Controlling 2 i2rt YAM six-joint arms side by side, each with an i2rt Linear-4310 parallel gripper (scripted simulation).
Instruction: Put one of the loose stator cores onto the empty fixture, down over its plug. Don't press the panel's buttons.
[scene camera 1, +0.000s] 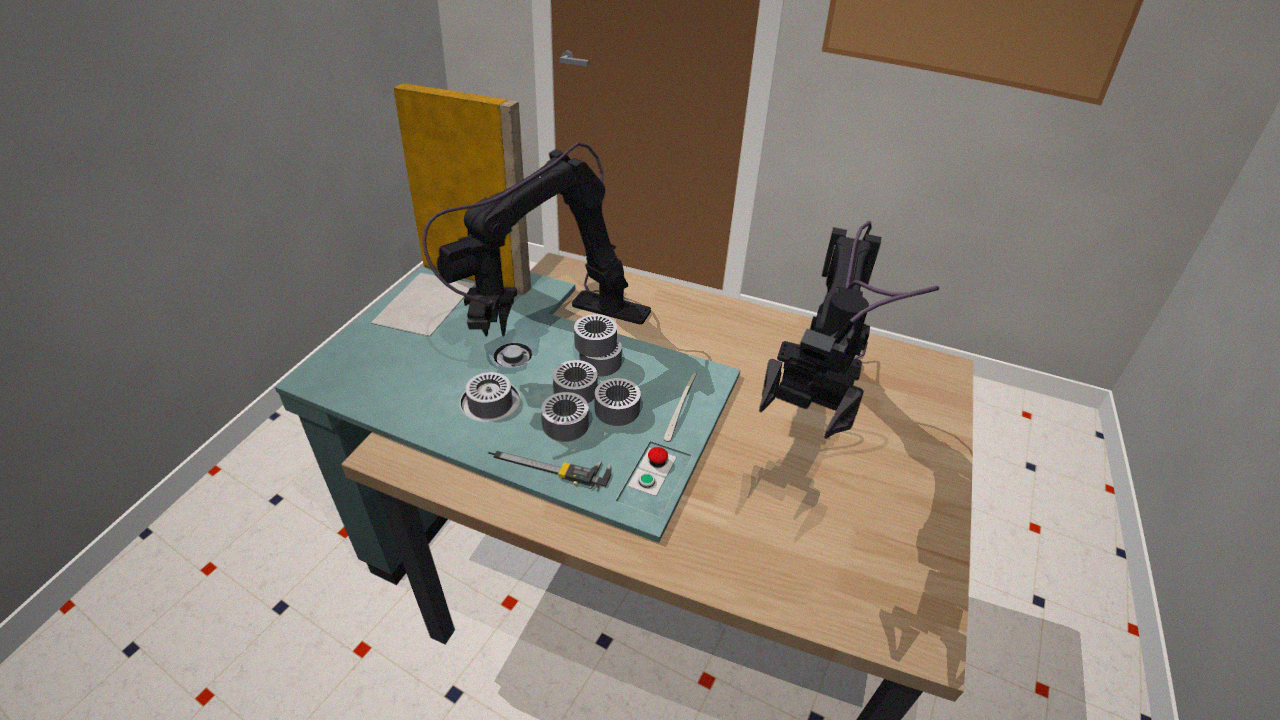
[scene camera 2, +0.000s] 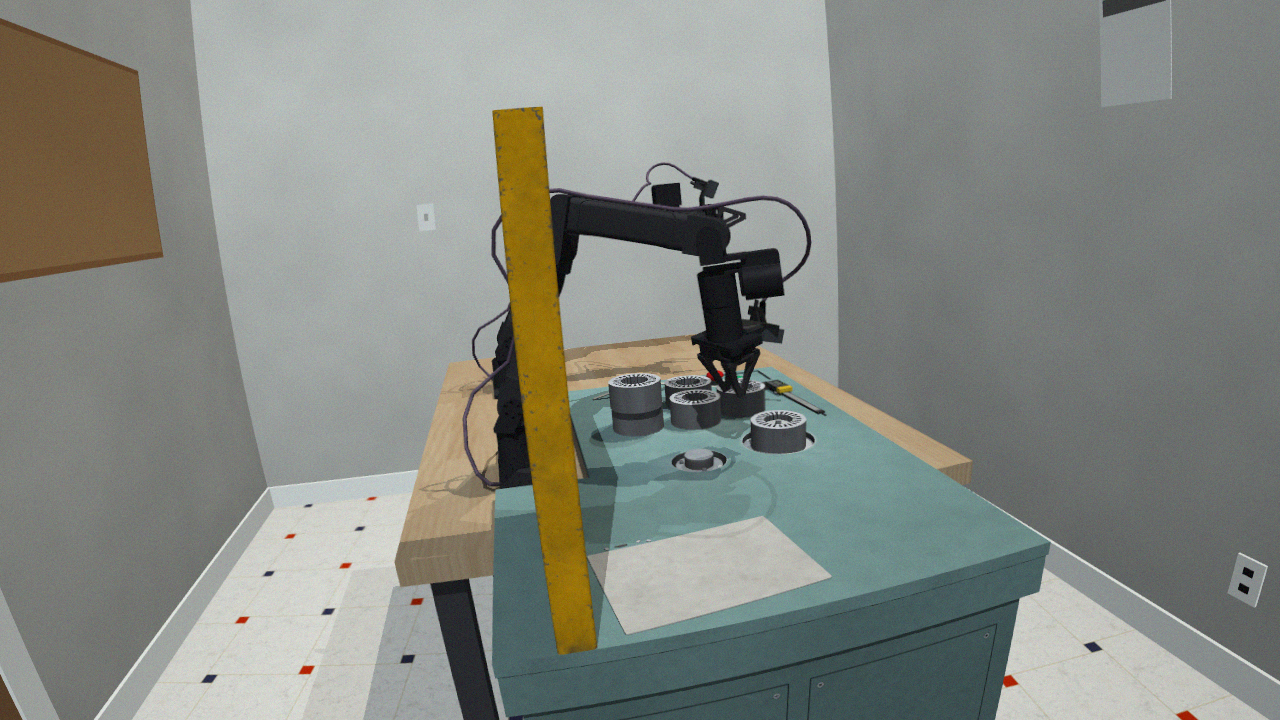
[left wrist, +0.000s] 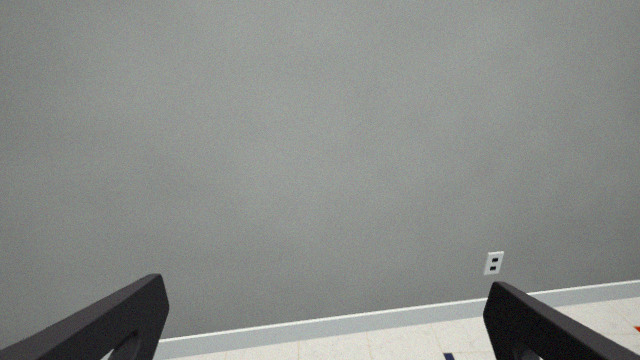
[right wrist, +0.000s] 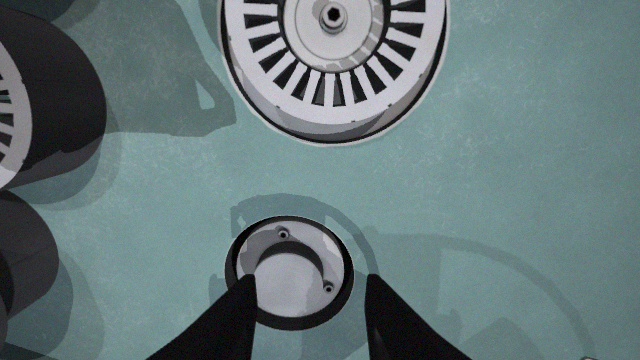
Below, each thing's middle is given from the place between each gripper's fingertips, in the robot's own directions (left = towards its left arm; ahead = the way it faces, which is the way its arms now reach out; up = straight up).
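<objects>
My right gripper (scene camera 2: 734, 393): 12 cm above and 6 cm past the grey plug (scene camera 2: 697, 460). From my right hand: button panel (scene camera 1: 653, 497), 11 cm below, 14 cm ahead, 42 cm to the left; pale sheet (scene camera 2: 651, 585), 11 cm below, 32 cm to the right, 16 cm behind.
My left hand (scene camera 1: 792, 421): 36 cm above the button panel, 14 cm past it, 24 cm to the left of it. From my left hand: grey plug, 38 cm below, 35 cm behind, 66 cm to the right; pale sheet, 36 cm below, 44 cm behind, 98 cm to the right.
</objects>
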